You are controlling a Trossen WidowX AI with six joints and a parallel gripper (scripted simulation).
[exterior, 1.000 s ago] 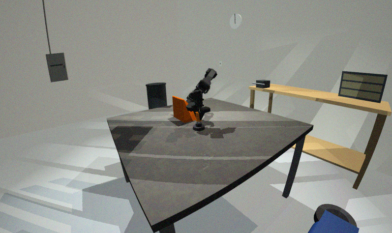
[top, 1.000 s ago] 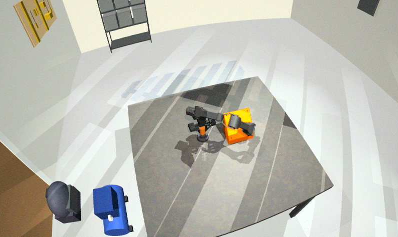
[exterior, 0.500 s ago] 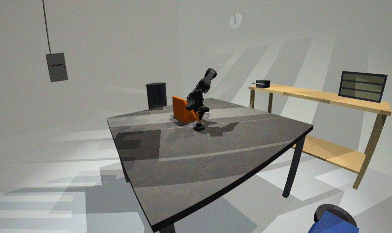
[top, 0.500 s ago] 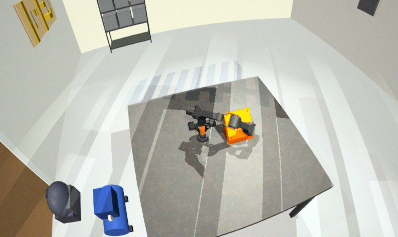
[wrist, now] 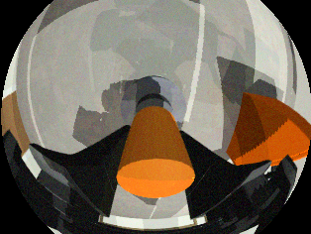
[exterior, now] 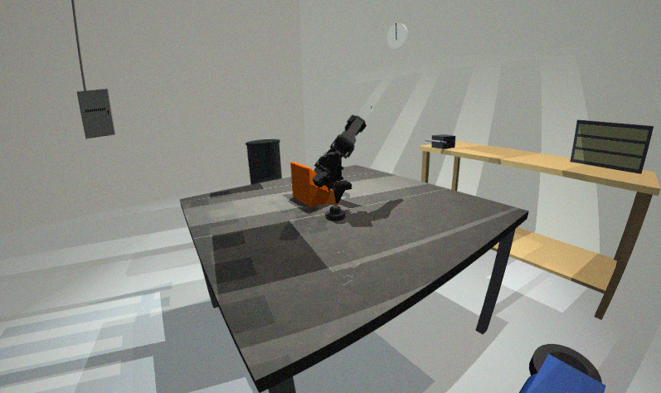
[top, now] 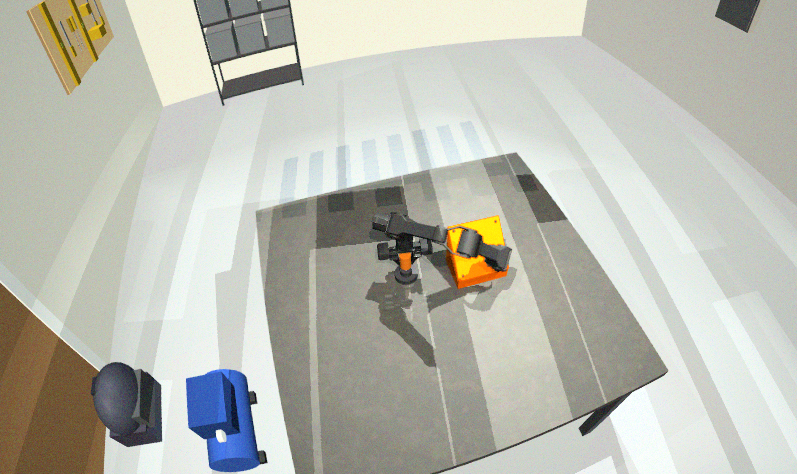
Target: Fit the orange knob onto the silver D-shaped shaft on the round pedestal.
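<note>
Right now the orange knob is 30 mm above my gripper tip. From my gripper tip the other things lie so: round pedestal (40 mm below).
</note>
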